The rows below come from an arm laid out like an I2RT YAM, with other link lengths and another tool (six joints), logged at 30 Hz.
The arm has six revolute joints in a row. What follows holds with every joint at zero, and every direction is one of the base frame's.
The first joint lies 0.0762 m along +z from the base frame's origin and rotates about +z.
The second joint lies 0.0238 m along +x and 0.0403 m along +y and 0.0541 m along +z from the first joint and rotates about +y.
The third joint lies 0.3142 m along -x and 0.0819 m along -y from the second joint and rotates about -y.
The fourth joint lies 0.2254 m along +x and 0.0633 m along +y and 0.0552 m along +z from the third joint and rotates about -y.
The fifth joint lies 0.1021 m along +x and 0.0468 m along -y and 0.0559 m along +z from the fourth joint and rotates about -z.
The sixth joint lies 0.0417 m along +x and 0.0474 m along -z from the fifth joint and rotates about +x.
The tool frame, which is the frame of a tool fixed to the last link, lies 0.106 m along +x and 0.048 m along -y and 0.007 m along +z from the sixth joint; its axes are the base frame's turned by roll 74.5, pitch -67.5 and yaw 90 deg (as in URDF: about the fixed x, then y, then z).
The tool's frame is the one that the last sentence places.
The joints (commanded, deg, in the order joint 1, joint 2, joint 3, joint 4, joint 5, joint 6), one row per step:
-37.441, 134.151, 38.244, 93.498, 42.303, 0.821
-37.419, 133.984, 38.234, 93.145, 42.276, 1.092
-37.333, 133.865, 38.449, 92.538, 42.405, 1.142
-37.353, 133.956, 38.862, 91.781, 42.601, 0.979
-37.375, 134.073, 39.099, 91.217, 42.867, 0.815
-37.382, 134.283, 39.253, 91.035, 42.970, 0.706
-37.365, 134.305, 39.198, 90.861, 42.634, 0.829
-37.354, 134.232, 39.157, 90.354, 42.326, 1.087
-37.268, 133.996, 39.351, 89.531, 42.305, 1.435
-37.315, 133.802, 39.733, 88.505, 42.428, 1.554
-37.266, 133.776, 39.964, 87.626, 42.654, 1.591
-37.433, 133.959, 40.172, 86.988, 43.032, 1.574
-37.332, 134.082, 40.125, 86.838, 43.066, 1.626
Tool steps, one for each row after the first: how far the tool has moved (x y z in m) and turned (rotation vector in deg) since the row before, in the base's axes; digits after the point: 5 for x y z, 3 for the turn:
0.00019, 0.00009, -0.00012, 0.168, -0.112, 0.040
0.00096, -0.00010, -0.00024, 0.170, 0.172, -0.045
0.00070, -0.00104, -0.00135, 0.227, 0.513, -0.209
-0.00007, -0.00059, -0.00158, 0.228, 0.524, -0.280
0.00018, -0.00037, -0.00147, 0.121, 0.301, -0.104
0.00083, 0.00008, -0.00107, 0.192, 0.064, 0.346
0.00074, 0.00004, -0.00146, 0.352, 0.109, 0.303
0.00123, -0.00007, -0.00035, 0.302, -0.030, 0.085
0.00052, -0.00109, -0.00036, 0.285, 0.248, -0.178
0.00043, -0.00022, -0.00164, 0.365, 0.473, -0.179
-0.00159, -0.00110, -0.00247, 0.335, 0.530, -0.541
0.00043, 0.00063, -0.00161, 0.199, 0.206, 0.063

